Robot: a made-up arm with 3 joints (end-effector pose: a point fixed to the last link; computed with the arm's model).
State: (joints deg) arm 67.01 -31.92 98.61
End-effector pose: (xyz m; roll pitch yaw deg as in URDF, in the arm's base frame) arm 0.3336 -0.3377 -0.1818 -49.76 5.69 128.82
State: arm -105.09 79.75 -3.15
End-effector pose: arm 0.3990 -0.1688 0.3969 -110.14 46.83 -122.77
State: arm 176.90 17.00 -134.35
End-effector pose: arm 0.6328 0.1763 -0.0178 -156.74 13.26 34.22
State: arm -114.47 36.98 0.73
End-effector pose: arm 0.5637 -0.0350 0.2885 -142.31 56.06 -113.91
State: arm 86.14 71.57 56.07
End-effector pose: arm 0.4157 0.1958 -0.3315 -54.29 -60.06 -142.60
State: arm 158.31 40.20 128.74
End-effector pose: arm 0.6297 0.2577 -0.0010 -132.14 33.16 147.40
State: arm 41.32 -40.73 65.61
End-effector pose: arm 0.3029 -0.3997 -0.0045 -37.15 -5.23 114.13
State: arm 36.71 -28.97 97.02
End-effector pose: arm 0.3627 -0.3912 -0.0020 -21.85 16.78 141.62
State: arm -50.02 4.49 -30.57
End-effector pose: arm 0.5265 -0.1762 0.2231 -4.00 39.71 34.33
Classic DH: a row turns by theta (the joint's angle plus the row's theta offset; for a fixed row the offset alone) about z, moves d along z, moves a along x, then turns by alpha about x. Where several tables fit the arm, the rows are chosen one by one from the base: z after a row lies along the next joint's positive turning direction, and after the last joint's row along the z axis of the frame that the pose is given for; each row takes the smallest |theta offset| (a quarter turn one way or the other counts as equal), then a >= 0, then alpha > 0; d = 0 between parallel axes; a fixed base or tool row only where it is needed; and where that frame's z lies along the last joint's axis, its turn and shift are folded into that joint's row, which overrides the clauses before.
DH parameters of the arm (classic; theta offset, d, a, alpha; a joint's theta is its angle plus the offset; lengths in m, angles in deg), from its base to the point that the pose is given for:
base (fixed): 72.68 0.0906 0.1068 100.56
joint 1: 86.73 0.1476 -0.0067 107.02
joint 2: 78.95 -0.3717 0.303 90
joint 3: 58.09 0.067 -0.0071 24.84
tool (fixed): 9.43 -0.054 0 0

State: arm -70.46 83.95 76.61
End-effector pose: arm 0.3060 -0.3668 0.2731 134.70 12.35 95.71
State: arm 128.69 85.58 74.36
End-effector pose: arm 0.4709 0.4169 -0.0914 -71.20 -4.00 -125.46
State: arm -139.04 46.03 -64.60
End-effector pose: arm 0.5762 0.0420 0.2824 -123.57 -4.67 -50.16
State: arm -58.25 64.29 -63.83
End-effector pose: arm 0.3613 -0.3552 0.1401 -66.71 42.21 -65.51
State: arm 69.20 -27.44 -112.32
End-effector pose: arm 0.3636 -0.3119 -0.1552 96.10 24.27 -64.04
